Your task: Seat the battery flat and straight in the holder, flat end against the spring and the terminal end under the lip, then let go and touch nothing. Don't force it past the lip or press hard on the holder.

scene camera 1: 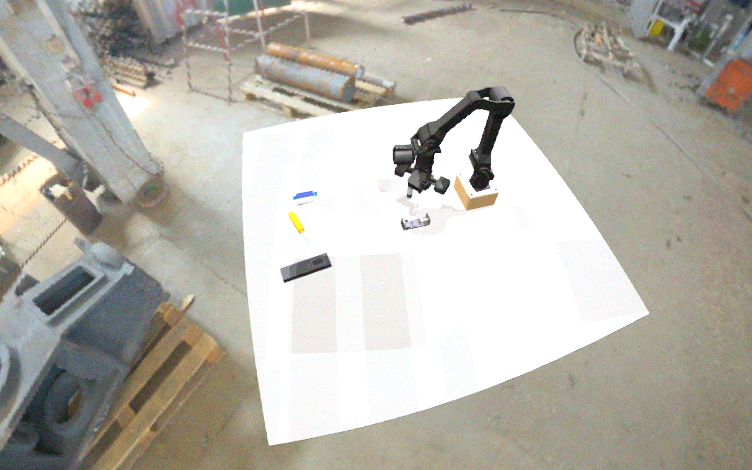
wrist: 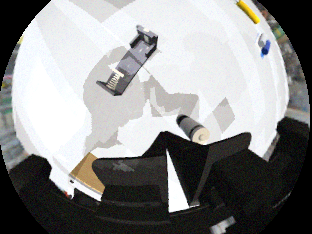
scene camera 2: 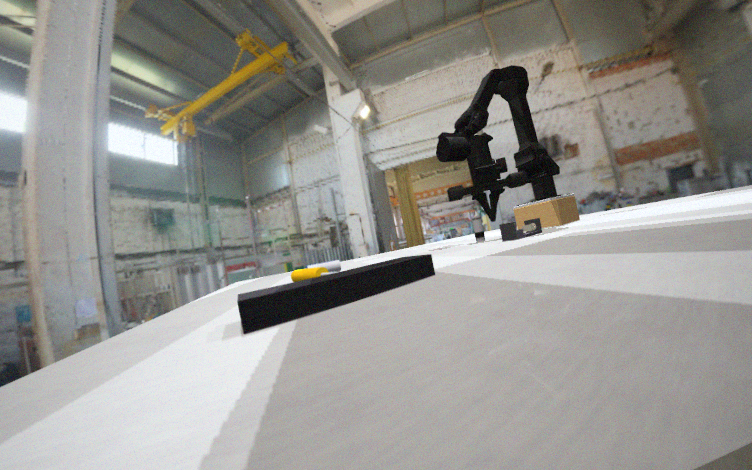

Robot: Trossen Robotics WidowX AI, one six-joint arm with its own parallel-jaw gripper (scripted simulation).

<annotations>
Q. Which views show my gripper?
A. Scene camera 1, the wrist view and scene camera 2: all of them.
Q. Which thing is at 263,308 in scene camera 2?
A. A flat black box.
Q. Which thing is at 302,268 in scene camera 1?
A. A flat black box.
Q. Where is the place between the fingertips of my gripper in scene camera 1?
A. At 419,193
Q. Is my gripper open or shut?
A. Shut.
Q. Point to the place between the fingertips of my gripper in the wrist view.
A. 163,134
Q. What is my gripper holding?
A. Nothing.
</annotations>
